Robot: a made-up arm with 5 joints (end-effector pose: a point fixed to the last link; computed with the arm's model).
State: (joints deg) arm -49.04 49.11 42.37 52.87 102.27
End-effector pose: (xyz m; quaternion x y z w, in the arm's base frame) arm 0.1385 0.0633 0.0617 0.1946 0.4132 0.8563 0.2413
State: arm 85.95 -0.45 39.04 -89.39 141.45
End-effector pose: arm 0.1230 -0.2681 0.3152 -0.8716 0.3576 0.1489 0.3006
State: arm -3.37 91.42 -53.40 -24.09 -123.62
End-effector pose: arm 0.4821 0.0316 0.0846 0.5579 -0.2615 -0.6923 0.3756
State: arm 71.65 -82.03 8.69 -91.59 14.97
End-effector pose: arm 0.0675 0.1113 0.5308 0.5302 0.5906 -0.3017 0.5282
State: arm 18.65 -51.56 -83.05 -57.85 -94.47
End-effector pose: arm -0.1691 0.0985 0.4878 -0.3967 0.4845 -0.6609 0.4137
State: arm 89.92 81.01 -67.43 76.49 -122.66
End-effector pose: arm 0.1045 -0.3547 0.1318 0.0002 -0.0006 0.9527 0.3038
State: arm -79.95 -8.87 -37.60 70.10 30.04
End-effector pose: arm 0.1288 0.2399 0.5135 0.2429 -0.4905 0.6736 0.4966
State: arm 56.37 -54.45 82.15 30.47 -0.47
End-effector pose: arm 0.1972 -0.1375 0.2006 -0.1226 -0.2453 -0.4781 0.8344
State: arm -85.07 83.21 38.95 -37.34 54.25
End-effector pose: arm 0.0906 0.0493 -0.0140 0.0131 -0.0433 0.9280 0.3699
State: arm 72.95 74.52 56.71 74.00 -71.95
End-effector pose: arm 0.0881 0.0531 0.1311 -0.0132 0.8444 -0.5145 0.1490
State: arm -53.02 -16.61 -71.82 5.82 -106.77
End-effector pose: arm 0.1026 0.0244 0.6713 0.9864 -0.1511 -0.0305 0.0568
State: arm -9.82 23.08 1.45 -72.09 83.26
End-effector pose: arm 0.4331 0.0674 0.3355 -0.5390 -0.7606 0.2566 0.2553
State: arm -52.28 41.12 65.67 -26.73 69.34
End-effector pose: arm 0.1405 0.0730 0.0533 -0.0108 -0.0860 0.8576 0.5069
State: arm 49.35 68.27 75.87 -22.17 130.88
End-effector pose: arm 0.0635 0.0505 0.0827 0.2753 0.0061 0.6098 0.7432
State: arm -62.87 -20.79 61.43 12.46 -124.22
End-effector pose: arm 0.1868 0.1981 0.1932 0.3153 0.0273 -0.5037 0.8038
